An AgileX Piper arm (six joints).
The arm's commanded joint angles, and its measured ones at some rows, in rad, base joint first. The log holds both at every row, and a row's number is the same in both.
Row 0, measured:
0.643 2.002 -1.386 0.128 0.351 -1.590
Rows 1 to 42, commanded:
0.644 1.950 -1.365 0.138 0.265 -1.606
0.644 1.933 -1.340 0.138 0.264 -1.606
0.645 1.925 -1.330 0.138 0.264 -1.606
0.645 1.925 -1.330 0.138 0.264 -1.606
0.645 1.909 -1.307 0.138 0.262 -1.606
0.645 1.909 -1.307 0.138 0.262 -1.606
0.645 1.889 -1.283 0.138 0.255 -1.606
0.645 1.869 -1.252 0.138 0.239 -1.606
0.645 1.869 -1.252 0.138 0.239 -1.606
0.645 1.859 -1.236 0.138 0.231 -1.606
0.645 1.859 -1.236 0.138 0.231 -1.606
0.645 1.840 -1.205 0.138 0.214 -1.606
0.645 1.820 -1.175 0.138 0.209 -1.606
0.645 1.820 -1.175 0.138 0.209 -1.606
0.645 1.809 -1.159 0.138 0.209 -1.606
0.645 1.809 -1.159 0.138 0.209 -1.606
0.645 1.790 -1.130 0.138 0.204 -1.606
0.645 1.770 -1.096 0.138 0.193 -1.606
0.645 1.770 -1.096 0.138 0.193 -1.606
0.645 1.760 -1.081 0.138 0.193 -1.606
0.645 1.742 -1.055 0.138 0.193 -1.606
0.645 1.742 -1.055 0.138 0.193 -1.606
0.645 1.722 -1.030 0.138 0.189 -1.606
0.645 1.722 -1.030 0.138 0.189 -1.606
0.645 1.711 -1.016 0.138 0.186 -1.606
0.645 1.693 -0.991 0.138 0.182 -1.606
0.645 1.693 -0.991 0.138 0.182 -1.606
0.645 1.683 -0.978 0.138 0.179 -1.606
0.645 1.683 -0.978 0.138 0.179 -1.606
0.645 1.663 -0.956 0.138 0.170 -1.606
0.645 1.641 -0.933 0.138 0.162 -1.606
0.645 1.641 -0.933 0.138 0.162 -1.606
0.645 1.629 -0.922 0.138 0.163 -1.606
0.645 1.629 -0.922 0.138 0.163 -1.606
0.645 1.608 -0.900 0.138 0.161 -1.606
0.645 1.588 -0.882 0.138 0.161 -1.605
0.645 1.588 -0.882 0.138 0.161 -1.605
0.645 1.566 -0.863 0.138 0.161 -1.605
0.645 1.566 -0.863 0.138 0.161 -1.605
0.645 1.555 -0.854 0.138 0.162 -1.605
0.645 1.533 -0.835 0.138 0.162 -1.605
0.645 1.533 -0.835 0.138 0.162 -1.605
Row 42, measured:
0.643 1.581 -0.848 0.128 0.227 -1.599
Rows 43 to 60, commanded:
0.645 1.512 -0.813 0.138 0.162 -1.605
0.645 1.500 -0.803 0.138 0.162 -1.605
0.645 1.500 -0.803 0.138 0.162 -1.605
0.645 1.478 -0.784 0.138 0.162 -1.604
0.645 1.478 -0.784 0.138 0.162 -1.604
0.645 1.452 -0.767 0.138 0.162 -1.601
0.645 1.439 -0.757 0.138 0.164 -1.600
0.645 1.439 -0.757 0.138 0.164 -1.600
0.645 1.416 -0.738 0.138 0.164 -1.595
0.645 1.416 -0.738 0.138 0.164 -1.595
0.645 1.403 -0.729 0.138 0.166 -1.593
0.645 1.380 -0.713 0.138 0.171 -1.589
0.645 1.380 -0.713 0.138 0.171 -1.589
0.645 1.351 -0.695 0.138 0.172 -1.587
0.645 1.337 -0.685 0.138 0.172 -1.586
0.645 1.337 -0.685 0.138 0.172 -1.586
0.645 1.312 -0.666 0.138 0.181 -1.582
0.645 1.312 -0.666 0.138 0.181 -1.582
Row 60, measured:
0.643 1.362 -0.679 0.128 0.226 -1.590
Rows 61 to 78, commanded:
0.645 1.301 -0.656 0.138 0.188 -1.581
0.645 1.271 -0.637 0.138 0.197 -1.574
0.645 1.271 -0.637 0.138 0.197 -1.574
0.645 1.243 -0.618 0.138 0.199 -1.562
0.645 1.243 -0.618 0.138 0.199 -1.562
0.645 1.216 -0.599 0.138 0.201 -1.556
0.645 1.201 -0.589 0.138 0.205 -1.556
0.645 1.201 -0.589 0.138 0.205 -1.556
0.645 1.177 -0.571 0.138 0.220 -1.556
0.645 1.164 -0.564 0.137 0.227 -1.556
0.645 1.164 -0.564 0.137 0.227 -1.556
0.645 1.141 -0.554 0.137 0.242 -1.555
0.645 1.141 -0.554 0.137 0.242 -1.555
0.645 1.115 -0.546 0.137 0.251 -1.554
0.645 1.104 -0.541 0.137 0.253 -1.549
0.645 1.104 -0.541 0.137 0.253 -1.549
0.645 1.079 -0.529 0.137 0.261 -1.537
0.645 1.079 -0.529 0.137 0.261 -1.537
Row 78, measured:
0.643 1.125 -0.534 0.128 0.308 -1.556
